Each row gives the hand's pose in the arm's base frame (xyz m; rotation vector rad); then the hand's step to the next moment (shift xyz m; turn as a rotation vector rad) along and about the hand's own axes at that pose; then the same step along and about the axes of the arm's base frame.
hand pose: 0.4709 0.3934 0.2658 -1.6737 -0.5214 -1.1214
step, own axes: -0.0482 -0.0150 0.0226 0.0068 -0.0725 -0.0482
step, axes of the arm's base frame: -0.0248 0.0345 -0.0354 -0.0732 -0.0160 0.0449
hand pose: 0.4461 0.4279 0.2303 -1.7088 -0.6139 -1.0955
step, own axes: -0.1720 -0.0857 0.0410 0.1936 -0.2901 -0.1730
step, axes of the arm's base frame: -0.1325 0.0860 -0.1169 -0.2075 -0.0602 0.3239
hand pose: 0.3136 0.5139 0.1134 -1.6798 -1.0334 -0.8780
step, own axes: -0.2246 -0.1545 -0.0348 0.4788 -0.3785 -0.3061
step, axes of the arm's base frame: -0.2318 -0.0565 -0.1363 -0.1909 -0.1005 0.6478
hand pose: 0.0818 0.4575 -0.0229 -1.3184 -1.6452 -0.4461
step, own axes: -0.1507 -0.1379 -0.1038 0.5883 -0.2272 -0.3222
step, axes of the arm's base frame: -0.0824 -0.2103 -0.0387 -0.0448 0.0011 0.7068
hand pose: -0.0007 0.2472 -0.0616 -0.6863 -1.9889 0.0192
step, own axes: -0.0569 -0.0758 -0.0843 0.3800 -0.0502 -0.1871
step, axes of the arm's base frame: 0.0541 -0.1131 0.0191 -0.0020 0.0875 0.4175
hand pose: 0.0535 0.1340 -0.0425 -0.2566 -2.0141 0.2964
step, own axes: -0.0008 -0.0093 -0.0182 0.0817 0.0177 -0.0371
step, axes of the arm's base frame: 0.0162 -0.0073 0.0102 -0.0018 0.0455 0.0793
